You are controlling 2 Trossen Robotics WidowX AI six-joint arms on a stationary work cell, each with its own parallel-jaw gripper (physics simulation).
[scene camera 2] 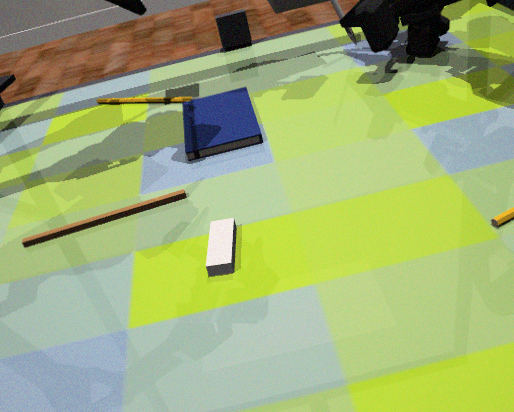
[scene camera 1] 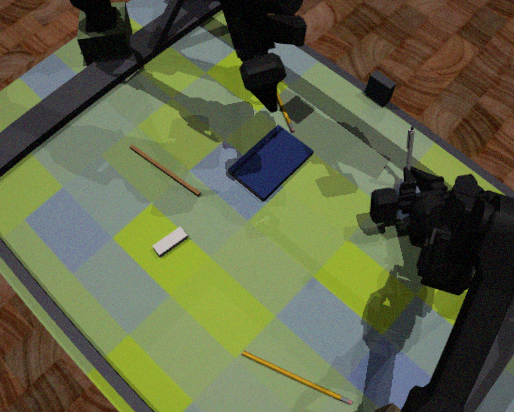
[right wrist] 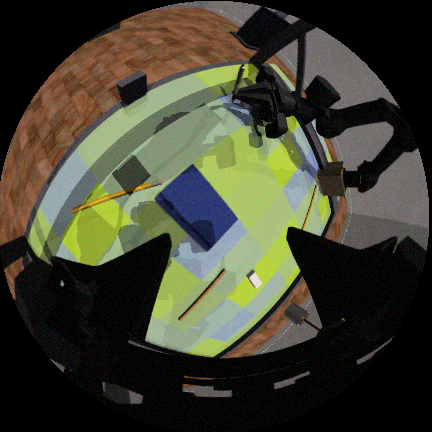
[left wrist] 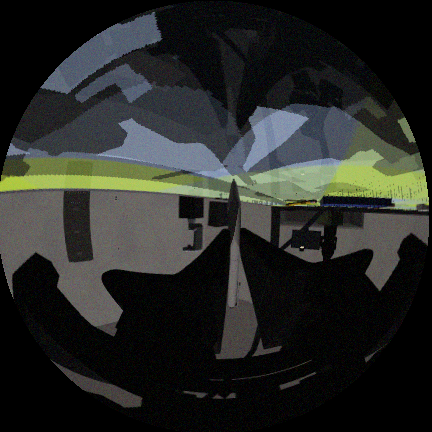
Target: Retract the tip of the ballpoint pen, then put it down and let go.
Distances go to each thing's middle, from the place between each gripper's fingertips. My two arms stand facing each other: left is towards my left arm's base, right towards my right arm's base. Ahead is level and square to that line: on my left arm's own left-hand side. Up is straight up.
The brown stick (scene camera 2: 178, 195) lies 370 mm ahead of my left hand, 250 mm to the right of it and 40 mm below it.
Now: the brown stick 190 mm ahead of my right hand, 160 mm below it and 70 mm to the right of it.
